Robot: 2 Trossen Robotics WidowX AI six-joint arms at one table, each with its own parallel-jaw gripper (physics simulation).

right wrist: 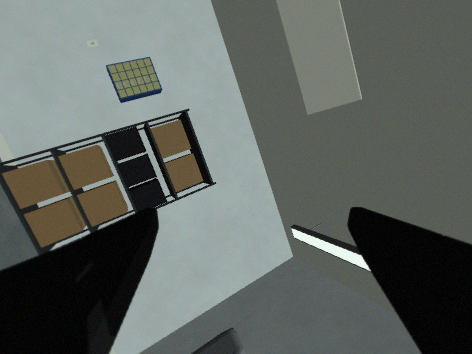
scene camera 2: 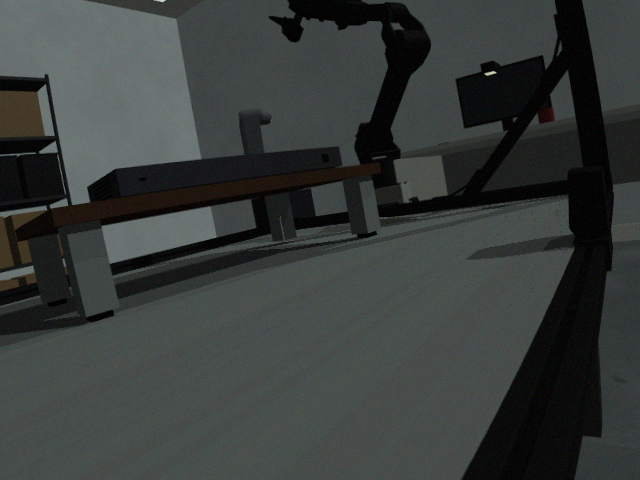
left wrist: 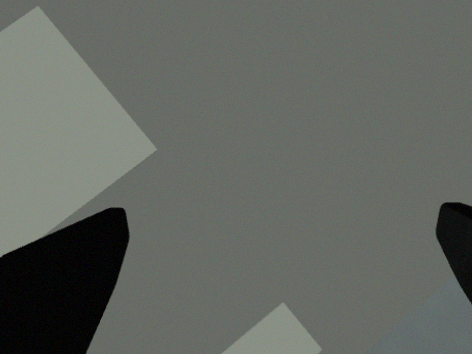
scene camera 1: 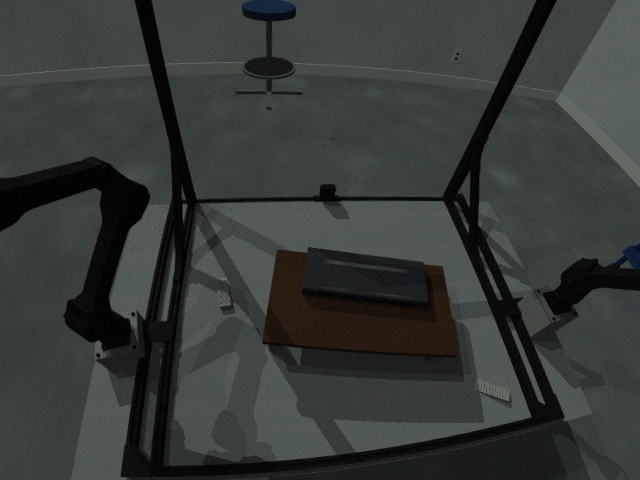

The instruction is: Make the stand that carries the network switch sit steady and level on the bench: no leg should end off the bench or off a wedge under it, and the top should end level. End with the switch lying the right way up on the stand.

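The stand has a brown top and grey legs and stands in the middle of the bench. The dark network switch lies flat on its back half. Three legs show in scene camera 2; I cannot tell whether each one touches the bench. Two pale ribbed wedges lie loose on the bench, one to the left and one to the front right, both apart from the stand. My right gripper is open and empty, high above the bench. One finger of my left gripper shows against the ceiling; that gripper is open.
A black frame rises around the bench, with a small black block on its back rail. My right arm stands outside the left rail. A stool stands far behind. A dark monitor stands beyond the bench.
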